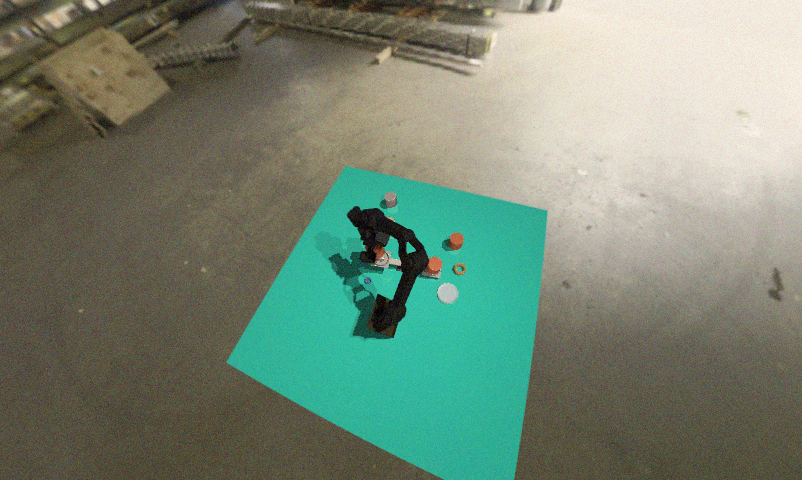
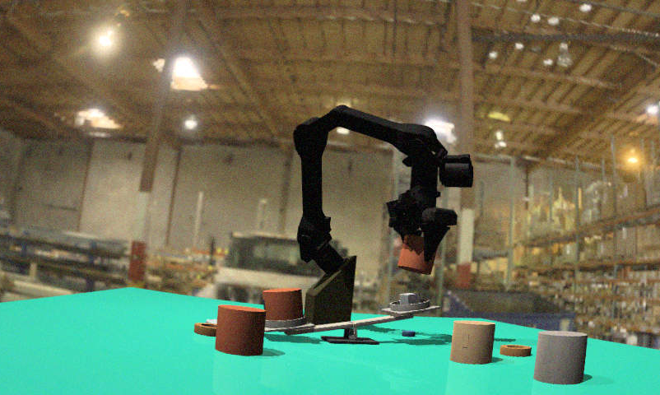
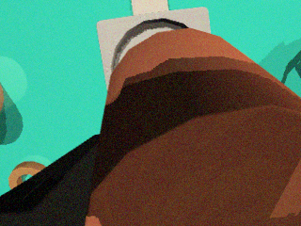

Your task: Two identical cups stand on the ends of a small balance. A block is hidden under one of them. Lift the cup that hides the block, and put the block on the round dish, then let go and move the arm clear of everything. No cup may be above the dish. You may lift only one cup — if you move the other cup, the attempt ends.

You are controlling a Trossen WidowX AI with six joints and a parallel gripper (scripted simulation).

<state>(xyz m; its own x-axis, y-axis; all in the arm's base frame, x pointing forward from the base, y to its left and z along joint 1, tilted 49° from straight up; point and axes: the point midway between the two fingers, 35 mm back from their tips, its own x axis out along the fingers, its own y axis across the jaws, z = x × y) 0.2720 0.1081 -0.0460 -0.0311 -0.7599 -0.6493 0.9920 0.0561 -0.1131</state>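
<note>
My gripper tip is 80 mm above the grey block and 10 mm to the left of it. From my gripper tip the other things lie so: tan cylinder: 230 mm ahead, 130 mm below, 10 mm to the left; small balance: 130 mm to the right, 130 mm below, 20 mm ahead; small blue disc: 160 mm below, 110 mm behind, 40 mm to the left.
</note>
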